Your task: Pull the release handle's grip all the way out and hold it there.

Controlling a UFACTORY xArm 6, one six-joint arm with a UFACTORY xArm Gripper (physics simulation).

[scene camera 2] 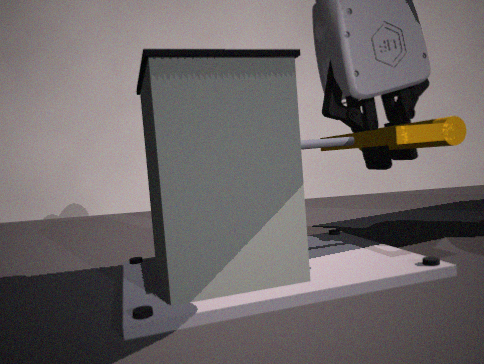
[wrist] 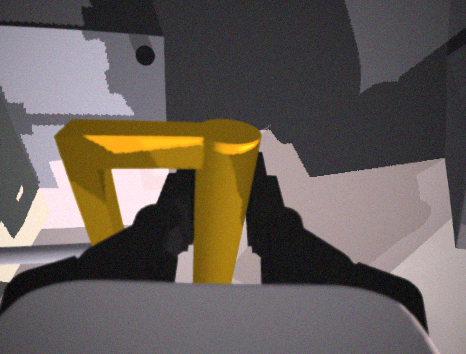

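The release handle's yellow grip (scene camera 2: 431, 133) (wrist: 215, 225) is a loop with a thick round bar at its outer side. It stands out to the right of the grey-green housing (scene camera 2: 225, 165), with a length of grey rod (scene camera 2: 327, 143) (wrist: 45, 253) showing between them. My gripper (scene camera 2: 391, 154) (wrist: 223, 173) is shut on the grip's round bar from above, one black finger on each side; its fingertips show below the grip in the scene view. The rod's inner end is hidden inside the housing.
The housing has a black lid (scene camera 2: 222, 53) and stands on a pale base plate (scene camera 2: 370, 272) (wrist: 55, 70) with black bolts, one of them (scene camera 2: 431, 261) at the plate's right corner, below the grip. Dark shadows fall across the plate and the ground.
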